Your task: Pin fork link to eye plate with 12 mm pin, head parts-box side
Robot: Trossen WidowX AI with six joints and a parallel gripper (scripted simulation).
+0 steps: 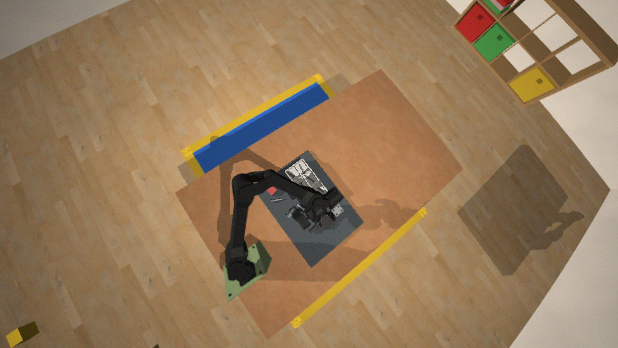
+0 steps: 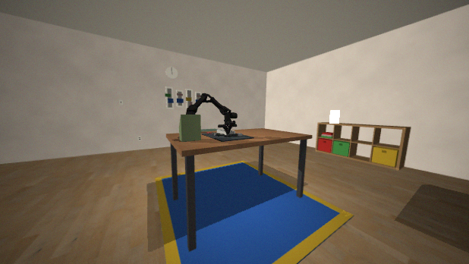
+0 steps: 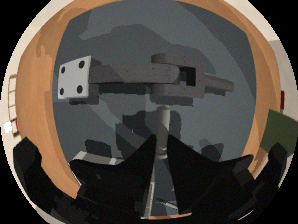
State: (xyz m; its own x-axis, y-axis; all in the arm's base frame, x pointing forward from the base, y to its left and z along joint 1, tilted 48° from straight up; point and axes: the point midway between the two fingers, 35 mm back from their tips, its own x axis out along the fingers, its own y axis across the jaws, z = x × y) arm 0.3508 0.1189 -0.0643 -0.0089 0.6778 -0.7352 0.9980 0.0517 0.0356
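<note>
Right now my hand is 40 mm to the right of the grey mat and 50 mm above it. Round my hand: grey pin: 10 mm to the right, 30 mm below; pale block: 100 mm ahead, 60 mm to the right, 30 mm below; white parts box: 50 mm ahead, 140 mm to the left, 40 mm below.
</note>
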